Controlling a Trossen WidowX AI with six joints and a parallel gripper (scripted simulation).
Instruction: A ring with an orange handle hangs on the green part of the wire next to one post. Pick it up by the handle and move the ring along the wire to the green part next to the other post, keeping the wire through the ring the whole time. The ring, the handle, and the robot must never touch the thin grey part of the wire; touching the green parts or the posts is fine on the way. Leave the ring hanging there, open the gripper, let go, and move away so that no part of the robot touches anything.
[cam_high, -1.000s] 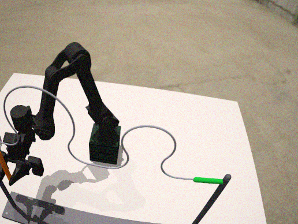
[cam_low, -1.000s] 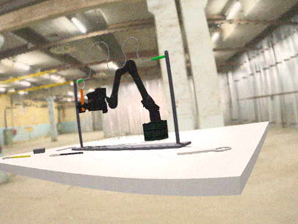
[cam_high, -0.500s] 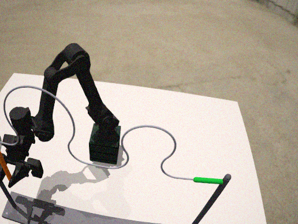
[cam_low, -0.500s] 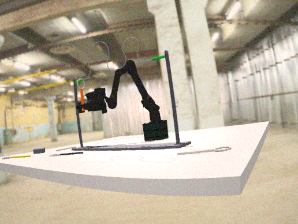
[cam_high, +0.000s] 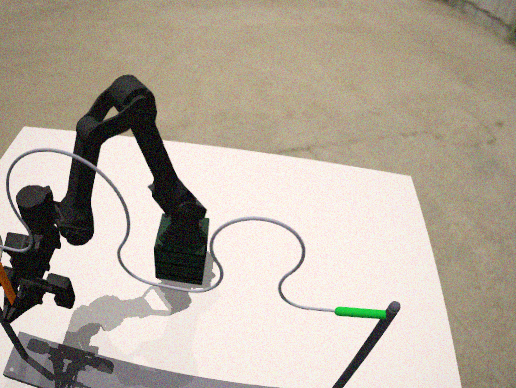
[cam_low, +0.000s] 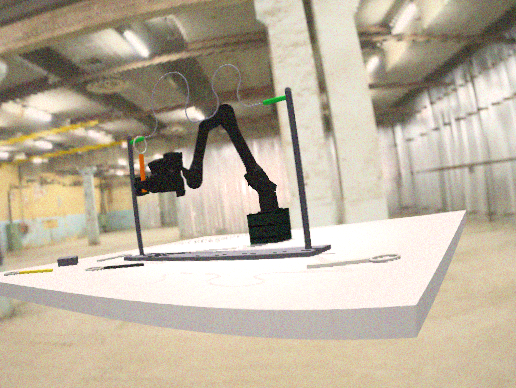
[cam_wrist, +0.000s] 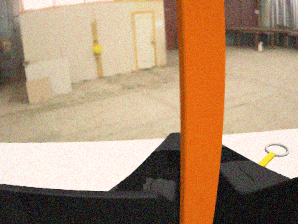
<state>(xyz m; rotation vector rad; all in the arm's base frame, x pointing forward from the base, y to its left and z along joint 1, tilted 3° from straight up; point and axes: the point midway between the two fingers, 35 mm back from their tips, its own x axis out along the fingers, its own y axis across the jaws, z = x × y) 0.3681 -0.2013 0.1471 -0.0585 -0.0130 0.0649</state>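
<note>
My gripper tip is now 80 mm below the orange-handled ring and 40 mm past it. The rest, counted from my gripper tip: grey block (270 mm to the right, 220 mm below, 150 mm ahead); pale ring tool (750 mm to the left, 230 mm below, 90 mm ahead); yellow-handled ring tool (360 mm ahead, 230 mm below, 200 mm to the right).
</note>
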